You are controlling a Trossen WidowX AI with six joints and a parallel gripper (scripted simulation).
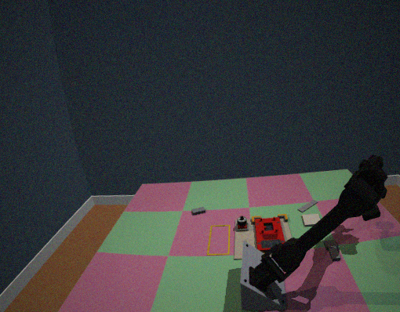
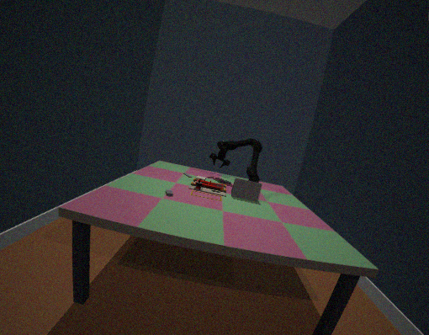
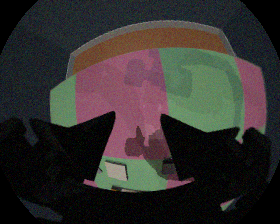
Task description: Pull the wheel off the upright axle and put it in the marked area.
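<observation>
The dark wheel lies 51 cm to the left of my gripper tip, 9 cm ahead of it and 5 cm below it. Round my gripper tip: upright axle (50 cm to the left, 9 cm ahead, 6 cm below).
</observation>
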